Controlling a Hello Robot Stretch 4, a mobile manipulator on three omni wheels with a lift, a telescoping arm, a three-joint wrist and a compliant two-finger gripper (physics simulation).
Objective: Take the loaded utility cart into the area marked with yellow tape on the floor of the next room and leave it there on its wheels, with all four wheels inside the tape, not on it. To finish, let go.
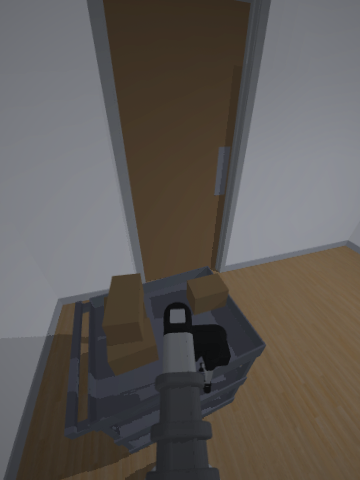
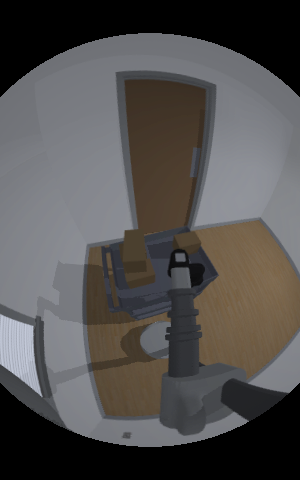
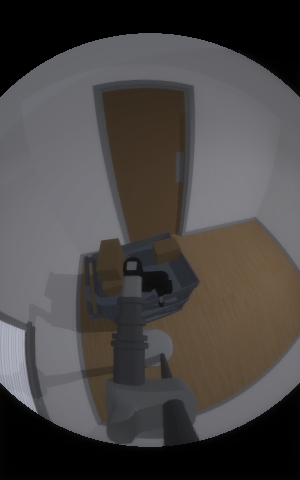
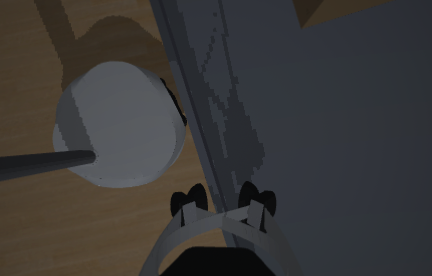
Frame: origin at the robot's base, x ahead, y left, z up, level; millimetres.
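Seen in the pictures: gripper, fingertip midpoint: [image 1: 204, 378] [image 4: 223, 198]; robot's base, link origin: [image 2: 160, 338] [image 3: 151, 346] [image 4: 133, 127].
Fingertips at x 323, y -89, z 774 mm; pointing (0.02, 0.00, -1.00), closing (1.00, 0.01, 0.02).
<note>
Pixels of each thing's top centre, then the offset from my fingertips to it. Level surfaces: height alone.
- tall box, top centre: [image 1: 123, 296] [image 2: 133, 243] [image 3: 107, 252] 186 mm ahead, 275 mm left, 229 mm up
- lower box, top centre: [image 1: 130, 337] [image 2: 138, 269] [image 3: 114, 277] 98 mm ahead, 256 mm left, 111 mm up
- small box, top centre: [image 1: 207, 285] [image 3: 165, 244] [image 2: 187, 238] 327 mm ahead, 52 mm right, 111 mm up
- Wooden floor, surface height: 802 mm down
The grey utility cart [image 1: 242, 330] [image 2: 207, 267] [image 3: 187, 272] [image 4: 340, 150] stands close in front of the door, turned at an angle, with its handle bar [image 1: 72, 380] on the left. A tall box [image 1: 122, 310] [image 2: 134, 247] rests on a lower box [image 1: 132, 355] [image 2: 140, 279] at the tray's left; a small box [image 1: 207, 294] [image 3: 165, 250] sits at its far right. My gripper [image 1: 206, 387] [image 4: 223, 198] is shut on the near side rim, its fingertips astride it. The cart's wheels and the yellow tape do not show.
A brown door [image 1: 170, 140] [image 2: 165, 155] [image 3: 145, 160] fills its frame beyond the cart. A wall [image 1: 55, 175] runs close along the cart's left. My white base [image 4: 120, 125] [image 2: 157, 340] is beside the cart's near side. Wooden floor [image 1: 305, 325] extends to the right.
</note>
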